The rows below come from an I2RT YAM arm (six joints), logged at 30 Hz.
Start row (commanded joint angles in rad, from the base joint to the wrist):
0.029, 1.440, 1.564, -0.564, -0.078, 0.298
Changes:
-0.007, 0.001, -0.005, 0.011, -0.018, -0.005
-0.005, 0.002, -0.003, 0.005, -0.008, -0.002
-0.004, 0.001, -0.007, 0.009, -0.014, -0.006
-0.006, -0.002, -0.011, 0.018, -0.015, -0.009
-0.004, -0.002, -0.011, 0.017, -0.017, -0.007
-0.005, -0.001, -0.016, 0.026, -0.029, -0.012
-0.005, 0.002, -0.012, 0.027, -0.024, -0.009
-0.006, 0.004, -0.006, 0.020, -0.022, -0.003
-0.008, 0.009, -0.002, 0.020, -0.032, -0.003
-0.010, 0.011, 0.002, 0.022, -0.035, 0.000
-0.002, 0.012, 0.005, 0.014, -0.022, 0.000
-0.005, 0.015, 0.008, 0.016, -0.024, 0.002
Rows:
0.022, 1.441, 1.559, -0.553, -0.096, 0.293
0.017, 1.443, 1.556, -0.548, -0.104, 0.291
0.013, 1.444, 1.549, -0.539, -0.118, 0.285
0.007, 1.442, 1.538, -0.521, -0.133, 0.276
0.003, 1.440, 1.527, -0.504, -0.150, 0.269
-0.002, 1.439, 1.511, -0.478, -0.179, 0.257
-0.007, 1.441, 1.499, -0.451, -0.203, 0.248
-0.013, 1.445, 1.493, -0.431, -0.225, 0.245
-0.021, 1.454, 1.491, -0.411, -0.257, 0.242
-0.031, 1.465, 1.493, -0.389, -0.292, 0.242
-0.033, 1.477, 1.498, -0.375, -0.314, 0.242
-0.038, 1.492, 1.506, -0.359, -0.338, 0.244

